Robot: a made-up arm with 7 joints. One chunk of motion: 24 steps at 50 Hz.
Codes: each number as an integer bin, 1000 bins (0 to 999) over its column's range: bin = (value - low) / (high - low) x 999, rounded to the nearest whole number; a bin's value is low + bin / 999 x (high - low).
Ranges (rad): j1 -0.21..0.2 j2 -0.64..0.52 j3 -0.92..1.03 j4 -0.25..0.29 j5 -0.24..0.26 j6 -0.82..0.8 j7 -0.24..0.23
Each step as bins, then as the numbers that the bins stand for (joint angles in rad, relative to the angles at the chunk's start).
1 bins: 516 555 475 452 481 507 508
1 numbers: 0.0018 0.0044 0.0072 -0.0057 0.0007 0.0022 -0.0010
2 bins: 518 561 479 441 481 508 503
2 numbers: 0.0026 0.0114 0.0150 -0.0116 0.0007 0.0038 -0.0034
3 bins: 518 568 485 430 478 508 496
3 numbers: 0.0026 0.0195 0.0267 -0.0176 -0.0008 0.0038 -0.0066
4 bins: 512 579 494 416 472 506 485
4 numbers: 0.0001 0.0323 0.0443 -0.0251 -0.0038 0.0005 -0.0118
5 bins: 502 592 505 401 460 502 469
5 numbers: -0.0040 0.0474 0.0657 -0.0332 -0.0098 -0.0059 -0.0193
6 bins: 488 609 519 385 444 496 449
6 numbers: -0.0097 0.0671 0.0931 -0.0419 -0.0178 -0.0157 -0.0288
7 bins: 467 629 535 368 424 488 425
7 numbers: -0.0183 0.0904 0.1243 -0.0511 -0.0278 -0.0286 -0.0401
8 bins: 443 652 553 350 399 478 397
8 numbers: -0.0282 0.1171 0.1594 -0.0608 -0.0403 -0.0449 -0.0532
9 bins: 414 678 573 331 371 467 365
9 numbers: -0.0401 0.1473 0.1985 -0.0711 -0.0543 -0.0627 -0.0683
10 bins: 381 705 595 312 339 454 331
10 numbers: -0.0536 0.1786 0.2414 -0.0814 -0.0703 -0.0838 -0.0843
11 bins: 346 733 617 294 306 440 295
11 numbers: -0.0680 0.2111 0.2844 -0.0911 -0.0868 -0.1065 -0.1012
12 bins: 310 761 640 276 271 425 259
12 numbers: -0.0828 0.2436 0.3292 -0.1008 -0.1044 -0.1308 -0.1181
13 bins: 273 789 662 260 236 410 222
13 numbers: -0.0980 0.2762 0.3722 -0.1095 -0.1219 -0.1551 -0.1356
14 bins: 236 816 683 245 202 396 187
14 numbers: -0.1131 0.3075 0.4132 -0.1176 -0.1389 -0.1778 -0.1520
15 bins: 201 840 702 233 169 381 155
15 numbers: -0.1275 0.3354 0.4503 -0.1241 -0.1554 -0.2022 -0.1671
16 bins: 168 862 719 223 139 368 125
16 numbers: -0.1411 0.3609 0.4835 -0.1295 -0.1704 -0.2232 -0.1812
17 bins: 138 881 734 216 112 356 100
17 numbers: -0.1534 0.3830 0.5127 -0.1332 -0.1839 -0.2427 -0.1930
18 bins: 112 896 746 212 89 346 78
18 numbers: -0.1640 0.4004 0.5362 -0.1354 -0.1955 -0.2589 -0.2033
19 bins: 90 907 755 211 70 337 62
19 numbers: -0.1731 0.4132 0.5537 -0.1359 -0.2050 -0.2735 -0.2108
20 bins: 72 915 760 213 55 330 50
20 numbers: -0.1805 0.4225 0.5635 -0.1349 -0.2125 -0.2849 -0.2165
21 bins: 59 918 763 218 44 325 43
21 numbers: -0.1858 0.4259 0.5693 -0.1322 -0.2180 -0.2930 -0.2198
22 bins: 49 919 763 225 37 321 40
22 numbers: -0.1899 0.4271 0.5693 -0.1284 -0.2215 -0.2995 -0.2212
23 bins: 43 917 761 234 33 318 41
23 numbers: -0.1924 0.4248 0.5654 -0.1235 -0.2235 -0.3043 -0.2207
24 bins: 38 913 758 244 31 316 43
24 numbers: -0.1944 0.4201 0.5596 -0.1181 -0.2245 -0.3076 -0.2198
